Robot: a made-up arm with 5 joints.
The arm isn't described. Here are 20 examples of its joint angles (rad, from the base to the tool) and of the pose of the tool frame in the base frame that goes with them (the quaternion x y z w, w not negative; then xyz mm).
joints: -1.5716 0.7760 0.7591 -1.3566 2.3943
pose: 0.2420 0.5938 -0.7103 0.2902 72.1 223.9 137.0
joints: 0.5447 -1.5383 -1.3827 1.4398 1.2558
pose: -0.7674 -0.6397 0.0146 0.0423 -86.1 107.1 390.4
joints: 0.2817 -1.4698 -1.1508 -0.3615 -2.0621
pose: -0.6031 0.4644 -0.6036 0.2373 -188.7 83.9 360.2
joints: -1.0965 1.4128 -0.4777 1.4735 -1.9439
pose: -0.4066 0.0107 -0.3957 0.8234 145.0 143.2 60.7
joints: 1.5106 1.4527 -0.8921 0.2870 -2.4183
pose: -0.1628 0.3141 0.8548 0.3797 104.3 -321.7 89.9
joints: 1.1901 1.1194 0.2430 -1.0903 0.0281
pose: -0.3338 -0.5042 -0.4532 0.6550 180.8 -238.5 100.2
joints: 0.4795 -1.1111 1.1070 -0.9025 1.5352
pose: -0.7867 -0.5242 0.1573 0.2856 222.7 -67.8 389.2
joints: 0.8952 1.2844 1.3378 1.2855 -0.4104
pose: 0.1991 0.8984 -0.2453 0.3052 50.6 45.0 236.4
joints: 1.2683 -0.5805 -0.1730 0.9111 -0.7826
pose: -0.1407 -0.6338 -0.6597 0.3786 142.6 -183.9 428.4
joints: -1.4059 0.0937 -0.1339 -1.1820 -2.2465
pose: 0.9466 0.2719 -0.0746 0.1566 112.5 242.2 438.8
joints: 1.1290 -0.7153 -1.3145 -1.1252 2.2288
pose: 0.6999 -0.0588 0.3571 0.6158 10.4 158.9 460.4
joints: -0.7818 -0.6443 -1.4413 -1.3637 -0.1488
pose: -0.2777 0.5210 0.2325 0.7729 -45.7 -114.5 432.6
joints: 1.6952 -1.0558 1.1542 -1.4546 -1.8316
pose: -0.0919 0.9900 0.1046 0.0231 69.3 -125.1 396.2
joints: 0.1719 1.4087 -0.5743 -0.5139 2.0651
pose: -0.5200 -0.2685 0.6462 0.4898 400.6 -49.5 103.6
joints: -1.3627 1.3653 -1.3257 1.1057 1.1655
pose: 0.0259 -0.2096 0.9244 0.3177 138.5 313.9 155.7
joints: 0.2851 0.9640 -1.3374 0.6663 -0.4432
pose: 0.0615 -0.5932 -0.3041 0.7429 417.6 -92.8 311.4
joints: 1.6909 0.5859 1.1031 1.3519 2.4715
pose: 0.5930 -0.3133 0.2654 0.6927 84.1 -7.1 159.6
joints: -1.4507 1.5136 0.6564 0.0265 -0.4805
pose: -0.2573 0.1689 0.4230 0.8522 72.8 4.8 27.8
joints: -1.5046 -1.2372 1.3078 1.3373 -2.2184
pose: 0.0774 0.0252 -0.3708 0.9251 79.5 109.5 203.5
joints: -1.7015 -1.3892 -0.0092 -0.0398 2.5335
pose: 0.3809 0.9222 -0.0574 0.0331 75.7 -26.5 521.2
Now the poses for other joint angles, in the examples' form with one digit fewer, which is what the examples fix.
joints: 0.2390 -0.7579 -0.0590 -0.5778 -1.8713
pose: 0.742 -0.665 -0.078 0.041 173 -17 533
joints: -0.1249 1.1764 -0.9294 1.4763 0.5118
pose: 0.013 0.075 0.289 0.954 339 39 138
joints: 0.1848 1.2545 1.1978 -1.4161 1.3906
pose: -0.183 -0.191 0.527 0.808 155 -8 76
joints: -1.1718 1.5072 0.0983 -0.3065 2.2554
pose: 0.067 0.118 -0.984 0.117 135 151 -8
